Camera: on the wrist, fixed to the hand. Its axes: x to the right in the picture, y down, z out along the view.
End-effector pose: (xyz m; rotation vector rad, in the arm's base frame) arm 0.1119 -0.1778 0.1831 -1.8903 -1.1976 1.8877
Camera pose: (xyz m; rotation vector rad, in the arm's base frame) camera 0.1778 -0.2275 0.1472 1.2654 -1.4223 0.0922
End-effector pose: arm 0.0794 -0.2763 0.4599 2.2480 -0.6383 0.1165
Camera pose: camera 0.0302 -0.2906 0.5339 -0.8027 -2.3973 1.6542
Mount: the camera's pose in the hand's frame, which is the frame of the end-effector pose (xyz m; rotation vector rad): -0.0164 0.0812 -0.0353 -0.1737 0.6283 3.0469
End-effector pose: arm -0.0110 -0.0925 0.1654 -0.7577 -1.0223 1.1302
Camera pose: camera -0.0086 -0.0854 0.0757 1.4707 -1.0755 -1.4077
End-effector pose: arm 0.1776 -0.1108 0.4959 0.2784 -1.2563 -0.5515
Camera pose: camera 0.2273 -0.0374 0.5117 -1.4163 0.0910 1.8835
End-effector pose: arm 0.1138 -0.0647 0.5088 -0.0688 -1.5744 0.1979
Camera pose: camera 0.1427 0.0152 0.4790 -2.2623 0.4758 1.9363
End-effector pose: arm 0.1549 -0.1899 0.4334 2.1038 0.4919 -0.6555
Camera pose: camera 0.1969 -0.2078 0.5110 0.6267 -1.9415 1.6056
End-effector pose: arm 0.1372 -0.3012 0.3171 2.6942 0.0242 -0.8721
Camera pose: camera 0.1528 -0.3668 0.3767 0.1894 -2.2558 0.8725
